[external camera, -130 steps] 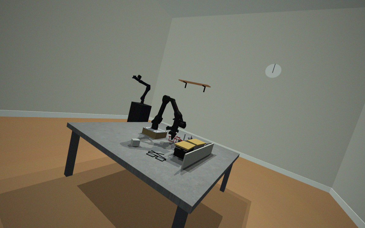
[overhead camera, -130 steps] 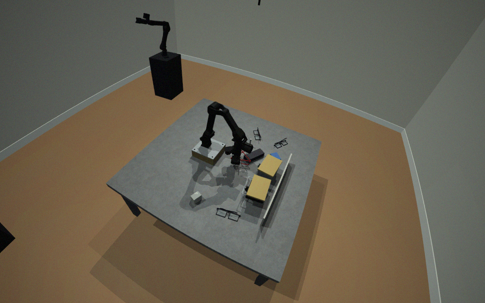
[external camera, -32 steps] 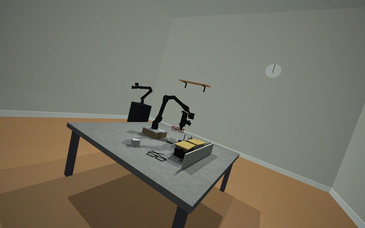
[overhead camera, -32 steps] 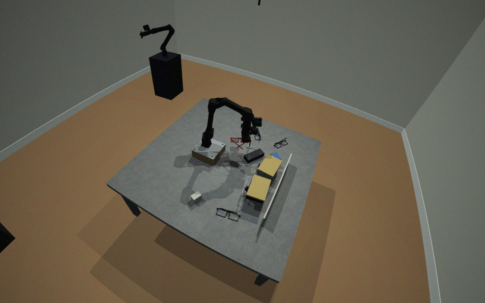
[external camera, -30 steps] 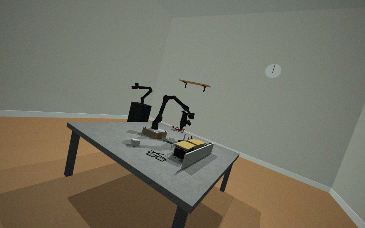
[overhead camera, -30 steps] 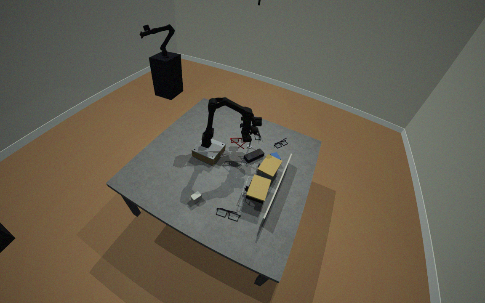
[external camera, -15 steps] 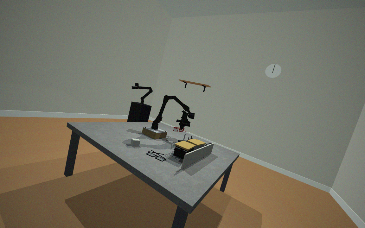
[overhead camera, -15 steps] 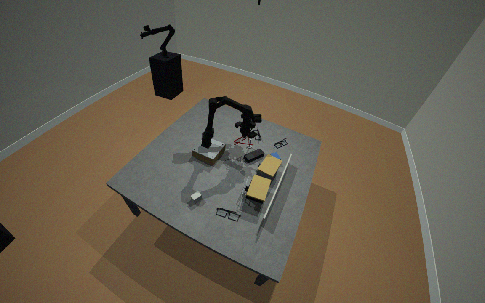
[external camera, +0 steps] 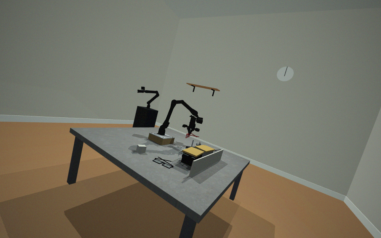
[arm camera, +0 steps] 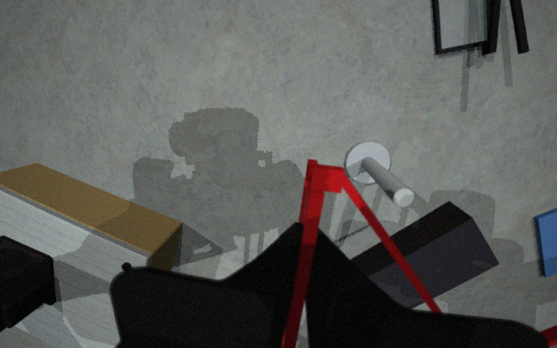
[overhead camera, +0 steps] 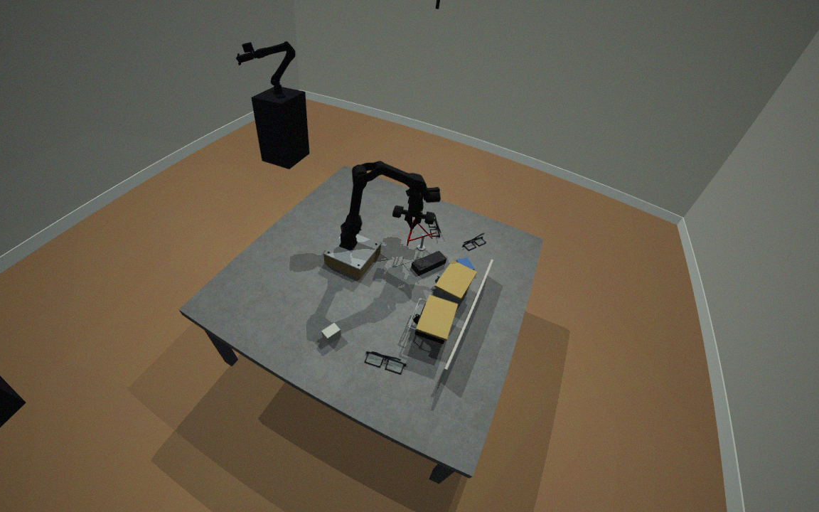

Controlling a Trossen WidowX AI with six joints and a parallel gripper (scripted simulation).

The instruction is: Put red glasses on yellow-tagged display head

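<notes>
My gripper tip is 100 mm above the peg stand, 60 mm short of it and 20 mm to the right of it. The rest, counted from my gripper tip: white panel: 380 mm ahead, 300 mm to the right, 70 mm below; dark case: 130 mm ahead, 100 mm below, 70 mm to the right; blue tag: 290 mm ahead, 120 mm below, 20 mm to the left.
</notes>
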